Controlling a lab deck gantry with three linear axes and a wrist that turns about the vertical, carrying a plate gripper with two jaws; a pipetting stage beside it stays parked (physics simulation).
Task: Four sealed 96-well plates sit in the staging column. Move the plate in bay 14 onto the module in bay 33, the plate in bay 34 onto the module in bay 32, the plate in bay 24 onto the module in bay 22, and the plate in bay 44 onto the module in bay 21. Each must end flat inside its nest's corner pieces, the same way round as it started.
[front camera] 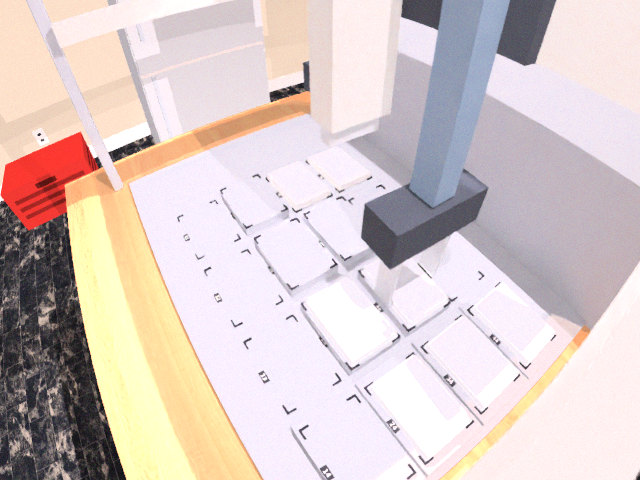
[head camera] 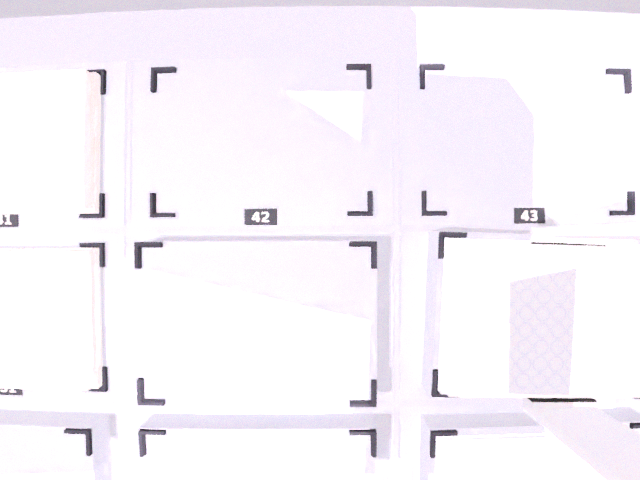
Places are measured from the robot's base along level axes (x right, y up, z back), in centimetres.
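Where they show: gripper, between the fingertips: (front camera: pixel 404 284) (head camera: pixel 558 319); robot's base, origin of its link: (front camera: pixel 178 218).
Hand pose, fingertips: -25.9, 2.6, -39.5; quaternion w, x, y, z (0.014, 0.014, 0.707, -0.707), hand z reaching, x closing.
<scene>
Things, the pixels of their centre, and the offset from my fingertips, as dx, dy, dz. "pt": a spot on its surface instead.
- sealed plate, middle of its body: (head camera: pixel 558 319) (front camera: pixel 404 285) +0.0, +0.0, +0.0
- bay 14, a spot on its surface: (front camera: pixel 351 439) pt +21.2, -1.2, -14.3
- bay 32, middle of its body: (head camera: pixel 257 321) (front camera: pixel 343 229) +0.2, -1.5, +16.7
- bay 22, middle of its body: (front camera: pixel 294 254) +10.9, -1.5, +16.7
- bay 21, middle of its body: (front camera: pixel 253 202) +11.0, -1.5, +33.1
- bright raised unit, middle of its body: (front camera: pixel 349 318) +11.0, +0.0, +0.2
My gripper (front camera: pixel 415 284) (head camera: pixel 563 321) is lowered over bay 33, shut on a sealed plate (front camera: pixel 421 304) (head camera: pixel 542 335) by its long sides. The plate is low and level among the nest's corner pieces; full contact below cannot be told. Plates (front camera: pixel 413 408) (front camera: pixel 473 356) (front camera: pixel 516 322) show in bays 24, 34 and 44. The visible part of bay 14 (front camera: pixel 351 439) shows no plate. The modules of bay 32 (front camera: pixel 336 227) (head camera: pixel 258 356), bay 22 (front camera: pixel 294 253) and bay 21 (front camera: pixel 250 204) show no plate on top. Glare washes out much of the head camera view.
A bright raised unit (front camera: pixel 351 325) stands in bay 23, beside bay 33. Two pale blocks (front camera: pixel 299 183) (front camera: pixel 338 167) stand at the far end, in bays 31 and 41. The parked pipetting stage (front camera: pixel 356 67) hangs behind the gripper. A grey wall (front camera: pixel 542 196) runs along the right side.
</scene>
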